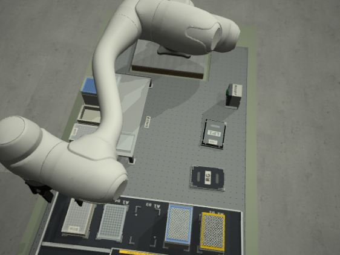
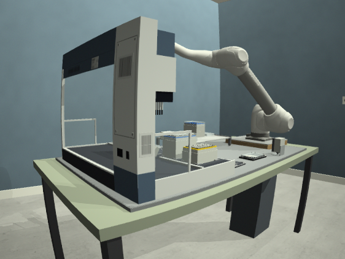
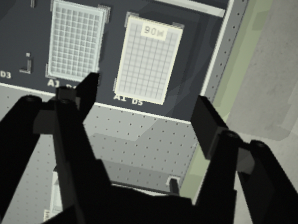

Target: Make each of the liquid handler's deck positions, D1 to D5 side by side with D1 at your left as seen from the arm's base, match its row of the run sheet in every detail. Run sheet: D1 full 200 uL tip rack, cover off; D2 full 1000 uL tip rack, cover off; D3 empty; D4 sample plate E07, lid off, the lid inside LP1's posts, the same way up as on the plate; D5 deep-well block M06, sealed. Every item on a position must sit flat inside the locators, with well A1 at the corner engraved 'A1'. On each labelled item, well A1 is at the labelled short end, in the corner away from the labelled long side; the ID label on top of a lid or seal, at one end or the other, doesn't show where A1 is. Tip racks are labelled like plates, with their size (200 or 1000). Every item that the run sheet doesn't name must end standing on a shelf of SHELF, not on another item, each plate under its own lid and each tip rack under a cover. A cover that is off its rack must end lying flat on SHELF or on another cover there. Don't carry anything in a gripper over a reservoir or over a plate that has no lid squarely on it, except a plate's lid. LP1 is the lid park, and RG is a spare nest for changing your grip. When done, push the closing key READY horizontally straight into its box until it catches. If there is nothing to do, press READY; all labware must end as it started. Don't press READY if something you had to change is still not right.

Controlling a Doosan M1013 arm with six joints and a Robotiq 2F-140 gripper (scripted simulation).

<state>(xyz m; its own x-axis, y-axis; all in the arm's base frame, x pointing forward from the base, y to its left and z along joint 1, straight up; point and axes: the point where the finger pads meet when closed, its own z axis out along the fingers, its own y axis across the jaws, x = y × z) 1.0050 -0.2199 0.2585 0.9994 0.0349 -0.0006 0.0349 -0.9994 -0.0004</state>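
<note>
Right now the blue-rimmed tip rack is 37 cm to the left of my hand, 16 cm below it and 2 cm behind it. From my hand the other things lie so: beige trough (45 cm behind, 22 cm below, 7 cm to the right); clear sample plate (22 cm below, 12 cm to the left); deep-well block M06 (21 cm below).
</note>
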